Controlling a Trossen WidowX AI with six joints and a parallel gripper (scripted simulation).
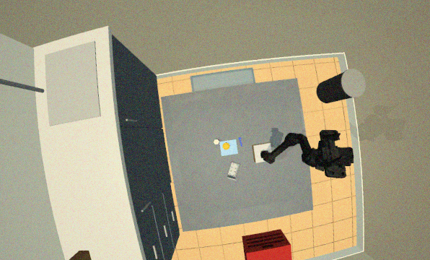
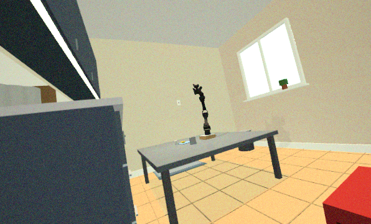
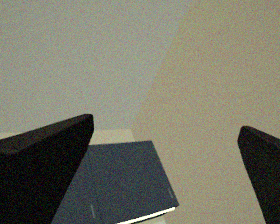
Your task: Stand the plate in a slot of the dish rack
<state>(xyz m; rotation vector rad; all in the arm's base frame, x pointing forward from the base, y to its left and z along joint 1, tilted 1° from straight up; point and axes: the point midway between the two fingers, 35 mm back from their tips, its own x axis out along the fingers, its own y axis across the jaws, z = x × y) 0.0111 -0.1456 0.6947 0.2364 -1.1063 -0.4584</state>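
My gripper tip is now 330 mm short of the yellow plate, 90 mm to the right of it and 750 mm above it. Round my gripper tip: light blue square mat: 300 mm ahead, 100 mm to the left, 770 mm below; blue spoon: 190 mm ahead, 40 mm to the left, 770 mm below; grey dish rack: 270 mm ahead, 300 mm to the left, 750 mm below.
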